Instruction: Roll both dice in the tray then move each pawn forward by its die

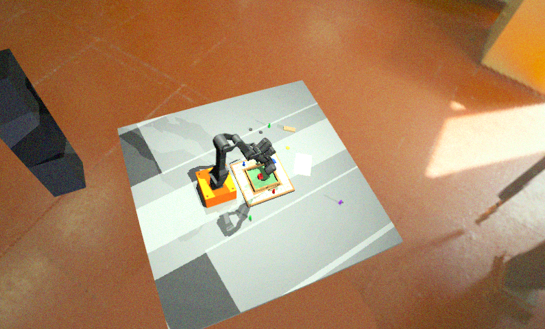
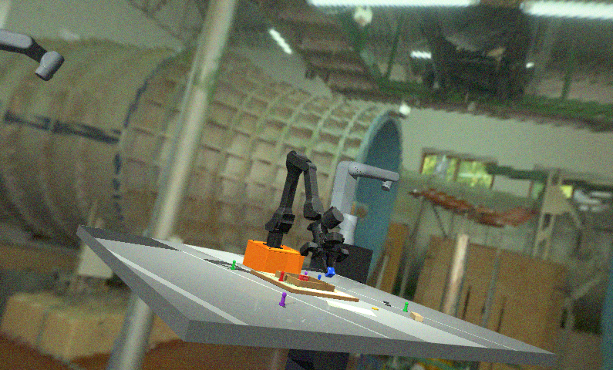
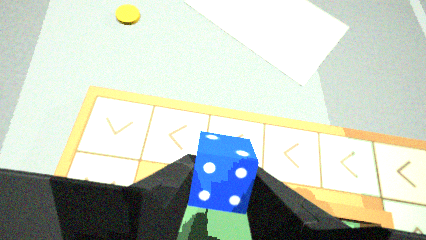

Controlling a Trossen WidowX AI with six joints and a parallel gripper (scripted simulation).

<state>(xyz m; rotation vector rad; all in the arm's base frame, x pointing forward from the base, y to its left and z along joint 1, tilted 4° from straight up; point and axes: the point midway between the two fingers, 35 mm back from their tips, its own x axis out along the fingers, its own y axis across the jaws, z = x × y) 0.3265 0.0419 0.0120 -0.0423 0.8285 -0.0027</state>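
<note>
Right now my gripper tip is 15 cm to the left of the red pawn, 6 cm past it and 5 cm above it. The rest, counted from my gripper tip: yellow token 15 cm ahead, 10 cm to the left, 7 cm below; then blue pawn 15 cm behind, 7 cm to the left, 5 cm below; then green tray 8 cm behind, 7 cm below, 4 cm to the right.
</note>
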